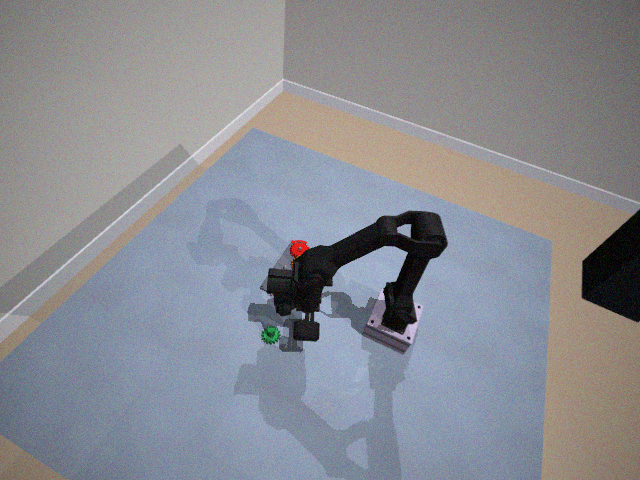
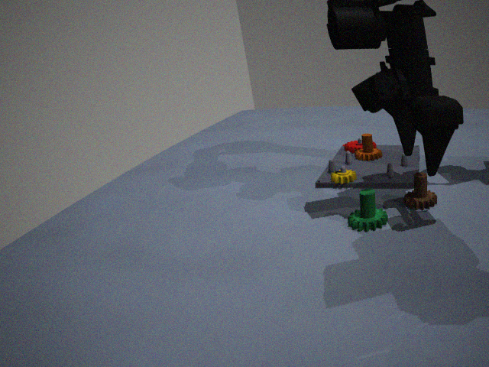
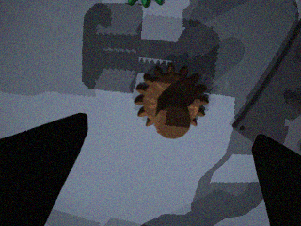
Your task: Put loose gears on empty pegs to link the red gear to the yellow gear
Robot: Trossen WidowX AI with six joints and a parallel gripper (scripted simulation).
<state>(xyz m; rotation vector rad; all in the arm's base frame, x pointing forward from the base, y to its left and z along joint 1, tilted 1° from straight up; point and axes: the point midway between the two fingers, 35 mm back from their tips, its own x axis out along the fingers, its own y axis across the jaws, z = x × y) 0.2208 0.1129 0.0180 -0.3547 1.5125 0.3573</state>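
Now: gripper tip 180 mm to the left of the orange gear, 110 mm short of it and 30 mm above it. Round my gripper tip: yellow gear: 130 mm ahead, 60 mm to the right, 40 mm below; red gear: 230 mm to the right, 140 mm ahead, 40 mm below; green gear: 70 mm ahead, 60 mm to the left, 40 mm below.
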